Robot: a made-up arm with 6 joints.
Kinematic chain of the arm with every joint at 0, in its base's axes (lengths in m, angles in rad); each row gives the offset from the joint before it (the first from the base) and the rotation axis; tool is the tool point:
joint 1: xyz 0 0 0.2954 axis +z
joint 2: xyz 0 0 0 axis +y
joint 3: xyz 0 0 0.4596 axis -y
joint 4: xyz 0 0 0 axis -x
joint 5: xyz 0.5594 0 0 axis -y
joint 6: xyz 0 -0.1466 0 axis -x
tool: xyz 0 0 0
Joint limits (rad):
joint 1: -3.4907..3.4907
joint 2: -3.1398..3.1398
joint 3: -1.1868..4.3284
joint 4: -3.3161..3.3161
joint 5: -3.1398..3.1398
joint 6: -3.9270..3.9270
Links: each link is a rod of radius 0.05 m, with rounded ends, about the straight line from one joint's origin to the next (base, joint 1, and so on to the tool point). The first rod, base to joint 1, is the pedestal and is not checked.
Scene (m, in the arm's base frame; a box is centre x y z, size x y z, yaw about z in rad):
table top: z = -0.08
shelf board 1: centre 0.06 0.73 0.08 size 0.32 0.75 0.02 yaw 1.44
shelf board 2: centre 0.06 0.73 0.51 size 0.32 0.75 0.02 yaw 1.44
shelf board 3: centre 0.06 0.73 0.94 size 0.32 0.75 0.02 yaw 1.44
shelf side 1: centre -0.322 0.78 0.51 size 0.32 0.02 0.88 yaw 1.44
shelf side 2: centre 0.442 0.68 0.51 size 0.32 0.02 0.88 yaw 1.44
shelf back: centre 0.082 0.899 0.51 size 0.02 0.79 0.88 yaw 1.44
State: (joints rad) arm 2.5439 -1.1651 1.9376 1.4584 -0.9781 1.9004
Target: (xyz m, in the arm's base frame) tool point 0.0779 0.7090 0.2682
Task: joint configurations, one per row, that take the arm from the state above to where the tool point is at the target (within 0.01 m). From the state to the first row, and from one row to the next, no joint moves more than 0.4 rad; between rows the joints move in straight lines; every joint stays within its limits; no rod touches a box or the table.
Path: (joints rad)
1: 2.5072 -1.0818 1.5648 1.3375 -1.0056 1.8859
2: 2.4706 -0.9984 1.1921 1.2166 -1.0332 1.8714
3: 2.4339 -0.9151 0.8193 1.0957 -1.0607 1.8568
4: 2.3972 -0.8317 0.4466 0.9748 -1.0883 1.8423
5: 2.3606 -0.7484 0.0738 0.8538 -1.1158 1.8278
6: 2.3239 -0.6651 -0.2990 0.7329 -1.1434 1.8133
7: 2.1044 -0.3664 -0.5194 0.8147 -1.0883 1.8423
8: 1.8849 -0.0677 -0.7399 0.8964 -1.0332 1.8714
9: 1.6653 0.2310 -0.9604 0.9782 -0.9781 1.9004
10: 1.6163 0.4515 -0.6251 1.0044 -0.9781 1.9004
11: 1.5673 0.6720 -0.2898 1.0307 -0.9781 1.9004

